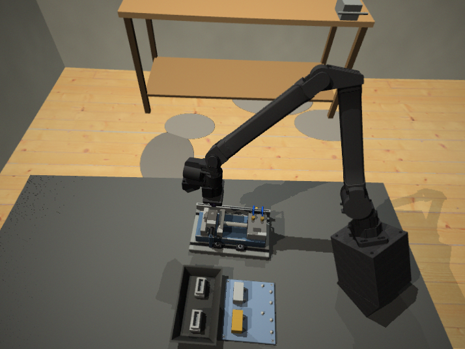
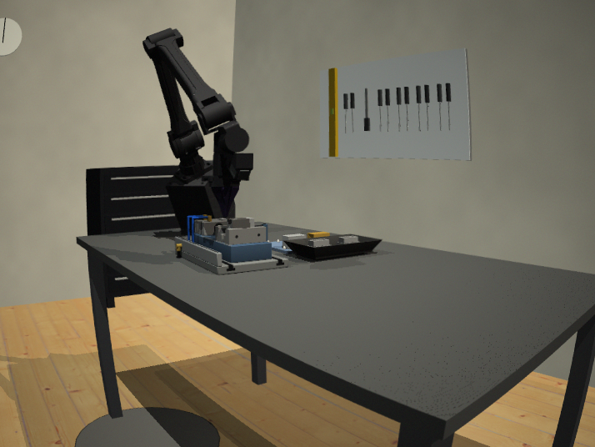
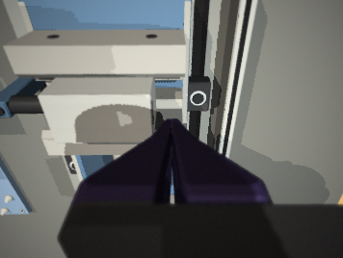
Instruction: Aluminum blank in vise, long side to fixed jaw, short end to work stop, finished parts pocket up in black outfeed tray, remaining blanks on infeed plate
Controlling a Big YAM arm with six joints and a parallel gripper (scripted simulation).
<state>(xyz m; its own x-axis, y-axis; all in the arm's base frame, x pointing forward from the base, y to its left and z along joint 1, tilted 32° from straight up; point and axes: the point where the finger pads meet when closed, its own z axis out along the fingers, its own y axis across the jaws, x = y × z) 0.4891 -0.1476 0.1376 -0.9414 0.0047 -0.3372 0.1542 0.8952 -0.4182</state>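
The gray aluminum blank lies 10 mm ahead of my hand, 40 mm to the left of it and 30 mm below it. The rest, counted from my hand: moving jaw (30 mm behind, 50 mm to the left, 50 mm below); fixed jaw (30 mm ahead, 40 mm to the left, 50 mm below); work stop rod (10 mm ahead, 90 mm to the left, 40 mm below).
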